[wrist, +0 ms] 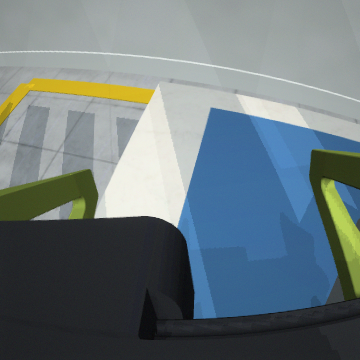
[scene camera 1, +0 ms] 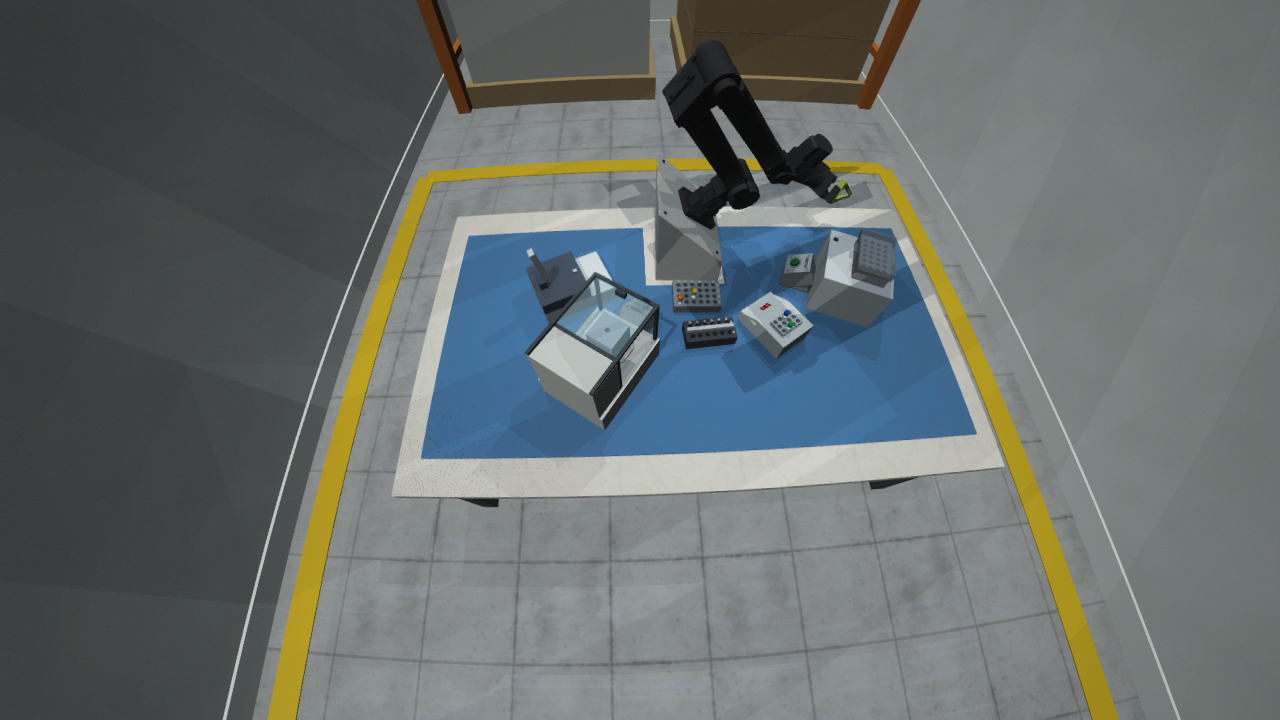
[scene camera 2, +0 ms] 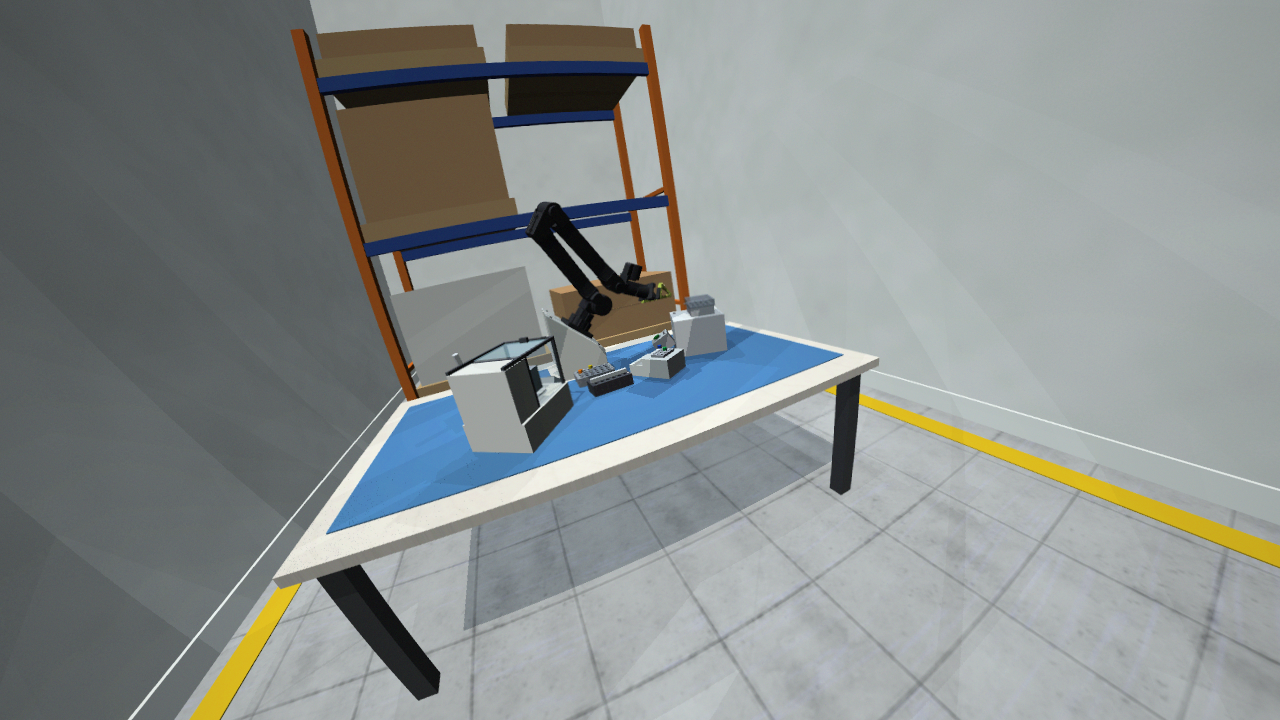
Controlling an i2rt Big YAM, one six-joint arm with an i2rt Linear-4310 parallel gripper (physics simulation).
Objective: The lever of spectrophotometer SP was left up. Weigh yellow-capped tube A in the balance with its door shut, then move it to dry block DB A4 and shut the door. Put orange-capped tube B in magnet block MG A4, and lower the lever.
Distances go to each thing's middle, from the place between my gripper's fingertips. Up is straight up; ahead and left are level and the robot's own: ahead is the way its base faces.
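Scene:
Green-button box [scene camera 1: 799, 272]: my gripper 140 mm above it, 170 mm short of it, 130 mm to the left of it. Balance [scene camera 1: 591, 356]: 70 mm below my gripper, 380 mm ahead of it, 720 mm to the right of it.

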